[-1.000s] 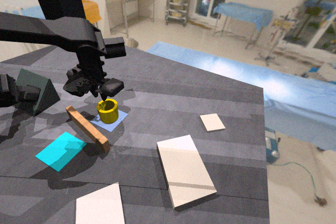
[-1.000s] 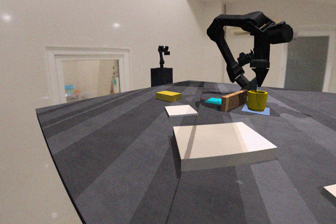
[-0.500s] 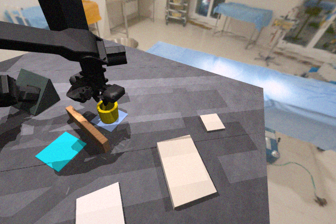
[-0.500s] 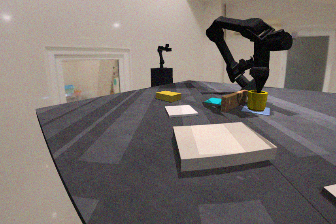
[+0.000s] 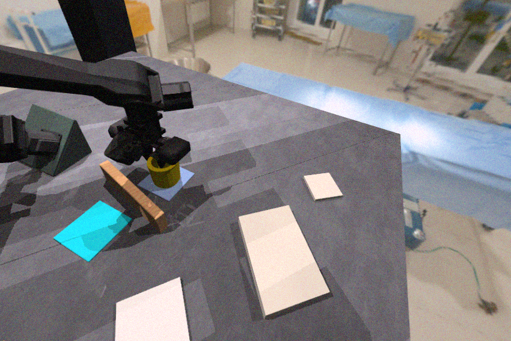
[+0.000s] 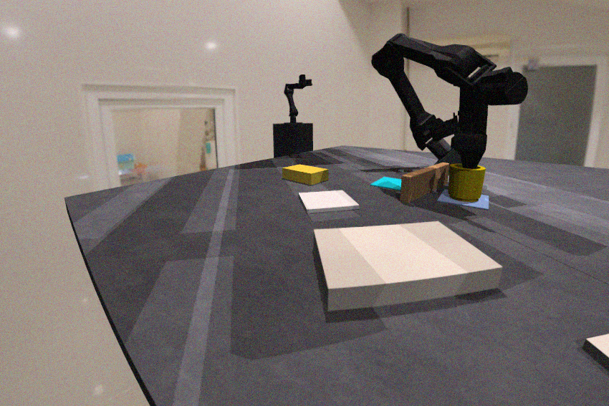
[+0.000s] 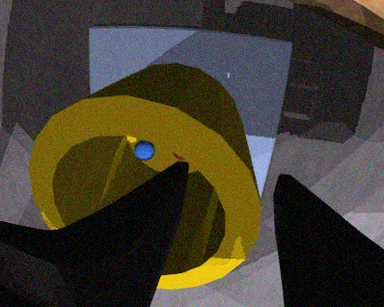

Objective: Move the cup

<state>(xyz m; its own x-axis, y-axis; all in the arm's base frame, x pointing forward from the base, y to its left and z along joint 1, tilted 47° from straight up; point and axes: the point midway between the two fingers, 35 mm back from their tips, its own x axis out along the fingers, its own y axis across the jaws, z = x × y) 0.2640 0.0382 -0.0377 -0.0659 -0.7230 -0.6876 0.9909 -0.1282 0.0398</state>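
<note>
My gripper tip is 2 cm short of the yellow cup and 1 cm above it. The rest, counted from my gripper tip: wooden block 9 cm to the right, 2 cm below; then light blue pad 5 cm below, 3 cm ahead; then cream slab 34 cm ahead, 8 cm to the right, 3 cm below.
</note>
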